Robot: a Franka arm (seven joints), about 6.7 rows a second.
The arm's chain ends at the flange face. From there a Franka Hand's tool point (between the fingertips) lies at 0.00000 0.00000 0.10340 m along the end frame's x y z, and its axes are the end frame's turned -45 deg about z.
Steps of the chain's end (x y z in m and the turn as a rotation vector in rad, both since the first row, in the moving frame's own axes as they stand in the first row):
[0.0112 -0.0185 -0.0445 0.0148 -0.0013 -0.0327]
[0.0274 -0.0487 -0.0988 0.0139 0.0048 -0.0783]
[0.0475 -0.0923 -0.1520 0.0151 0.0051 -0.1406]
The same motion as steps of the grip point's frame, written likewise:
[0.0220 -0.0064 -0.0445 0.0114 0.0095 -0.0327]
[0.0552 -0.0158 -0.0988 0.0064 0.0132 -0.0783]
[0.1003 -0.0325 -0.1520 0.0071 0.0143 -0.1406]

